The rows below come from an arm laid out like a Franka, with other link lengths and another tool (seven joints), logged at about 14 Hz.
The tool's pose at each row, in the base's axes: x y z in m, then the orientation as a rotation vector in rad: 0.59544 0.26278 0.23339 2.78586 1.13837 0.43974; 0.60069 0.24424 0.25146 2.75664 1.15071 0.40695; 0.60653 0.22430 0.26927 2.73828 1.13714 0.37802; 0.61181 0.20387 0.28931 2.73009 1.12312 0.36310; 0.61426 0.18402 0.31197 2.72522 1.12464 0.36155; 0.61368 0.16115 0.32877 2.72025 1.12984 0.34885; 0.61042 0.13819 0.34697 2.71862 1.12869 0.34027
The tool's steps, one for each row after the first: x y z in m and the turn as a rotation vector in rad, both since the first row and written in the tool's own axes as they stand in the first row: -0.00529 0.02039 -0.01595 -0.01529 -0.02631 -0.01952; -0.01121 0.04212 -0.03149 -0.03273 -0.05210 -0.02051; -0.01735 0.06427 -0.04933 -0.04355 -0.06638 -0.01657; -0.02441 0.08463 -0.07052 -0.04677 -0.06834 -0.01936; -0.03697 0.10396 -0.08709 -0.04685 -0.07702 -0.02481; -0.05109 0.12184 -0.10579 -0.04744 -0.08329 -0.02523
